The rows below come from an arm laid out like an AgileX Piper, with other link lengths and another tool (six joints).
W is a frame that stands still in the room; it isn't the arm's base.
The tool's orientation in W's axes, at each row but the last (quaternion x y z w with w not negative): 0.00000 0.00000 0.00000 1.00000; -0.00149 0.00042 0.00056 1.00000; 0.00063 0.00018 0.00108 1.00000; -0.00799 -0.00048 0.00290 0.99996; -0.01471 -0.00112 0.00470 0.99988; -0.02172 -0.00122 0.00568 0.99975
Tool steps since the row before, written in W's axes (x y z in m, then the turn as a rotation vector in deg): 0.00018 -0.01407 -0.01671 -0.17 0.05 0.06; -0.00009 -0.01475 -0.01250 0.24 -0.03 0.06; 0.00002 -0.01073 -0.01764 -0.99 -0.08 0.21; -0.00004 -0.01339 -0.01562 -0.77 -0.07 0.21; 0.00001 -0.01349 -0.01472 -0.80 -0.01 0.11; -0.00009 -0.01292 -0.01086 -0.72 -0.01 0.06
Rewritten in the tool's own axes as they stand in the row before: 0.00018 -0.01407 -0.01671 -0.17 0.05 0.06; -0.00010 -0.01471 -0.01254 0.24 -0.03 0.06; 0.00000 -0.01075 -0.01763 -0.99 -0.08 0.21; -0.00013 -0.01314 -0.01583 -0.77 -0.07 0.21; -0.00015 -0.01305 -0.01511 -0.80 -0.01 0.11; -0.00026 -0.01243 -0.01141 -0.72 0.00 0.06
